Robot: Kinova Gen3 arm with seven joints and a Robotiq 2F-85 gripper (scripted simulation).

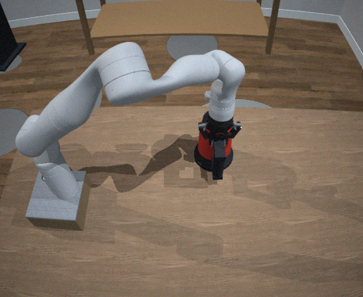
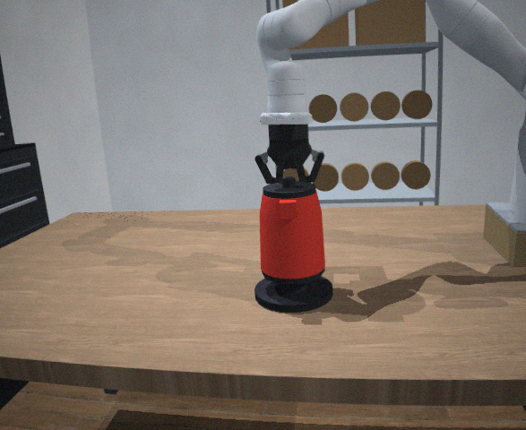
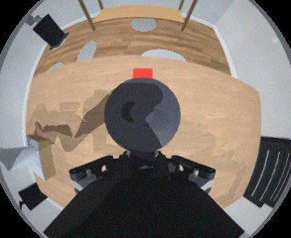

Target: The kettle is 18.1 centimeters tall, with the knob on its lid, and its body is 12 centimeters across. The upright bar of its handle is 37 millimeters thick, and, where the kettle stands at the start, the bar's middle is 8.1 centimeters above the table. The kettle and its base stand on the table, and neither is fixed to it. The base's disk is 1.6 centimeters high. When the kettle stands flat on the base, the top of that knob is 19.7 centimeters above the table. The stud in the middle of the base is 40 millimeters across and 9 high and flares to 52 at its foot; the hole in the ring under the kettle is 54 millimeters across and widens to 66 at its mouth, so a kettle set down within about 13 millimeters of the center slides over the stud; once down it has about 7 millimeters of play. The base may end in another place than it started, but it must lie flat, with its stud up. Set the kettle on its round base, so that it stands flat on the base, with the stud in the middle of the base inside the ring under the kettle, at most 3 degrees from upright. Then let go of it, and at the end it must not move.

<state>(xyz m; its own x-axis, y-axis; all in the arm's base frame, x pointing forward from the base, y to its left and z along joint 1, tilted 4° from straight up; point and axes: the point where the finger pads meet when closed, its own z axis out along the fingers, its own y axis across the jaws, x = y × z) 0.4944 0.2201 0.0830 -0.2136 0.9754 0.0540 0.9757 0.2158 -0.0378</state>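
Now: the red kettle 10 mm behind my hand, 30 mm to the left of it and 40 mm below it. Also, from my hand: round black base: 10 mm behind, 70 mm to the left, 170 mm below.
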